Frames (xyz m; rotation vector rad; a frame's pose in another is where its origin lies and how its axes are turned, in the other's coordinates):
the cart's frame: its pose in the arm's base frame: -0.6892 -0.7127 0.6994 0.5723 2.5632 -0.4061
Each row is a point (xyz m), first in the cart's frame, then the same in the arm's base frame.
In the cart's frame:
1: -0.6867 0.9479 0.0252
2: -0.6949 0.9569 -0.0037
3: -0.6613 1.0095 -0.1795
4: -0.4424 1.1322 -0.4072
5: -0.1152 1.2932 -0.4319
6: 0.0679 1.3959 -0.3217
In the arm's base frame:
1: 0.3069 -0.1190 0.8607
2: 0.3064 -0.1028 0.8876
3: 0.2359 0.0201 1.0089
4: 0.0300 0.2829 1.0668
5: -0.1661 0.5369 0.8918
6: -0.2220 0.6431 0.6873

